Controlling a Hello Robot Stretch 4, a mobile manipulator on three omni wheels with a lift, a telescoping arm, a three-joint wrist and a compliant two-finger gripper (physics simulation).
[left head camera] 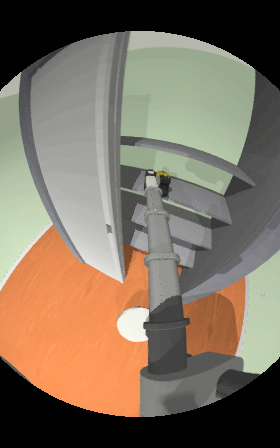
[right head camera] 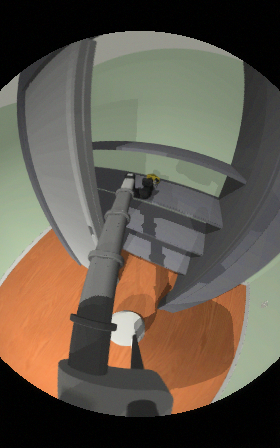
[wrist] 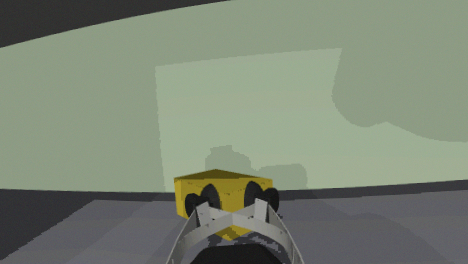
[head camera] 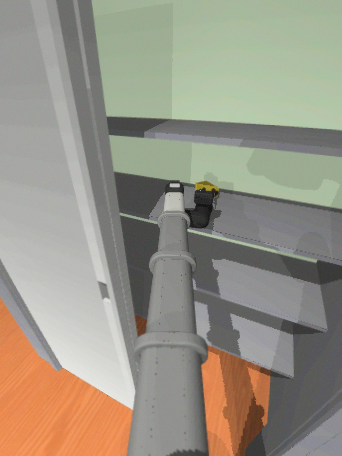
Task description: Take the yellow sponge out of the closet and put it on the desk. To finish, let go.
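Pixels of known places: gripper, fingertip midpoint: [left head camera: 164, 175] [right head camera: 153, 178] [wrist: 231, 197] [head camera: 208, 190]; robot's base, origin of the base link: [left head camera: 135, 323] [right head camera: 125, 327].
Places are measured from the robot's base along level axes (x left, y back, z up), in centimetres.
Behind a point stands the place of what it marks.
The yellow sponge [head camera: 206, 186] @(x -14.4, y -102.4, z 116.1 cm) [left head camera: 163, 174] @(x -14.3, y -100.8, z 115.7 cm) [right head camera: 154, 177] @(x -16.0, y -100.2, z 116.0 cm) [wrist: 230, 186] @(x -15.2, y -100.3, z 116.1 cm) is a block at the rear of a grey closet shelf [head camera: 270, 220] @(x -36.6, y -80.2, z 111.5 cm) [wrist: 370, 230] @(x -26.8, y -94.4, z 111.5 cm), in front of the pale green back wall. My gripper [head camera: 205, 193] @(x -15.3, y -100.4, z 114.9 cm) [wrist: 231, 197] @(x -15.3, y -100.4, z 114.9 cm) is shut on the sponge: in the wrist view the two dark finger pads stand close together against it, with yellow between them and some past the left pad. The pads and the bowed metal fingers hide part of its front and lower side. Whether it still touches the shelf is unclear. The desk does not show.
A grey closet door or panel [head camera: 75, 200] @(x 22.9, y -54.0, z 131.3 cm) [left head camera: 70, 150] @(x 36.6, y -59.8, z 143.4 cm) stands left of the long arm [head camera: 171, 300] @(x 0.0, y -28.9, z 128.3 cm). An upper shelf [head camera: 240, 137] @(x -18.2, y -73.6, z 142.0 cm) is above the sponge's shelf; lower shelves [head camera: 260, 290] @(x -37.4, y -72.8, z 81.1 cm) are beneath. A dark side wall [left head camera: 265, 140] @(x -59.2, y -61.3, z 168.5 cm) is on the right. A white disc [left head camera: 132, 324] @(x 4.3, y 0.3, z 18.7 cm) is on the orange floor.
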